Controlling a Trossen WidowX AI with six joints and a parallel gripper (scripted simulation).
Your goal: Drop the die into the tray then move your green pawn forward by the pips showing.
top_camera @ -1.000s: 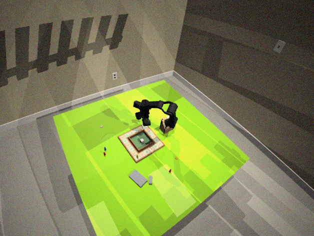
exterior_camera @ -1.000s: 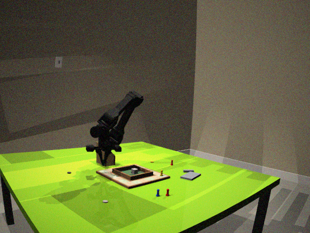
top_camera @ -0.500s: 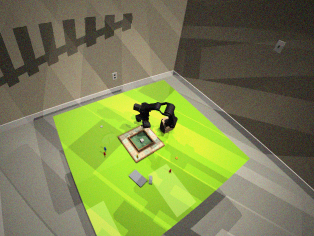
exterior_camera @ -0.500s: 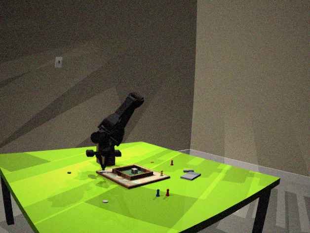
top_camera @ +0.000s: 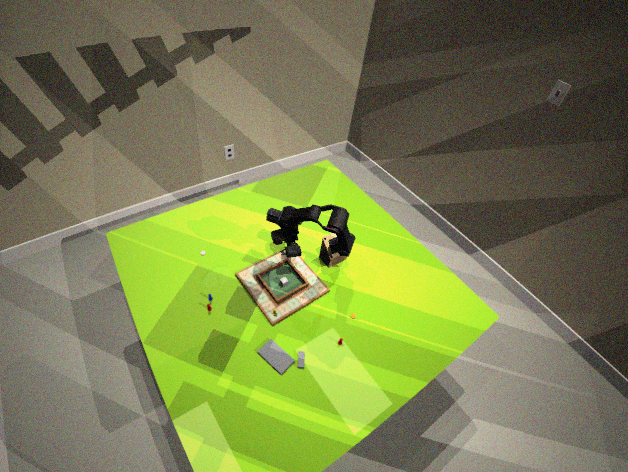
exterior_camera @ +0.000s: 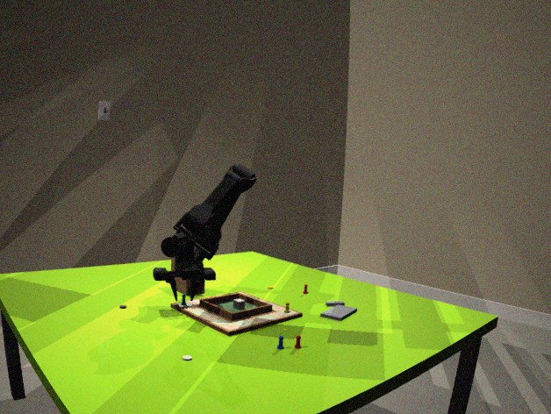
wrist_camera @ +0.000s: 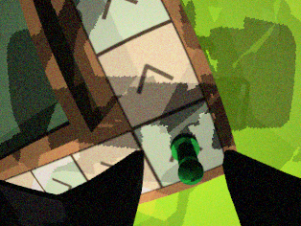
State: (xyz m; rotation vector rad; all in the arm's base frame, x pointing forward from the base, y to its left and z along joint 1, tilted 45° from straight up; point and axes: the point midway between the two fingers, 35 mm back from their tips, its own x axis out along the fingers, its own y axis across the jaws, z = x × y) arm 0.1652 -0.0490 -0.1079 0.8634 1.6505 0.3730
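My gripper tip is now right at the green pawn. The rest, counted from my gripper tip: wooden-rimmed tray 100 mm ahead, 120 mm to the left, 20 mm below; then white die 100 mm ahead, 130 mm to the left; then black disc 80 mm behind, 180 mm to the right, 20 mm below.
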